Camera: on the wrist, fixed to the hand. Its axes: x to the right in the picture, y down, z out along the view.
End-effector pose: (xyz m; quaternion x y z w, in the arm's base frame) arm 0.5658 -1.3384 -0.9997 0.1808 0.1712 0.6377 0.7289
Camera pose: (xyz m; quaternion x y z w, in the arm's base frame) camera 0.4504 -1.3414 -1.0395 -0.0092 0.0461 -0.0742 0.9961
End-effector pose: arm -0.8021 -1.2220 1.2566 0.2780 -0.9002 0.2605 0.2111
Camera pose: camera -0.8172 -1.1053 1.2893 0.8269 -0.4905 -0.1396 0.2369
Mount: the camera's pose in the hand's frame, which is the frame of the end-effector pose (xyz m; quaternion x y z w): -0.0170 0.0806 -0.0902 -0.1447 -0.1445 -0.6992 0.6850
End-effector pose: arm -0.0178 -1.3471 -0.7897 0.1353 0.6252 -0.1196 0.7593
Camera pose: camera -0.0755 -1.2395 -0.7849 -0.4716 0.4305 -0.5419 0.5464
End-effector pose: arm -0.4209 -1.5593 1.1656 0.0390 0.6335 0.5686 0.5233
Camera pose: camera -0.5211 -1.6033 1.2199 -0.4098 0.3033 0.1096 0.8532
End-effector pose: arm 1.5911 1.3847 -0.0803 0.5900 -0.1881 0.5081 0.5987
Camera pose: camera 1.4834 1.4420 -0.0738 0.5225 0.1236 -0.1830 0.8236
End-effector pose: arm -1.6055 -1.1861 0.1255 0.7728 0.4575 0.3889 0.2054
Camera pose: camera -1.6373 -1.2444 0.2281 0.2360 0.7678 0.0773 0.5906
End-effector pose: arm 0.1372 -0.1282 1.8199 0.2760 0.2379 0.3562 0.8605
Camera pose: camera 0.0330 -0.0654 1.8092 -0.0503 0.1801 -0.3631 0.9128
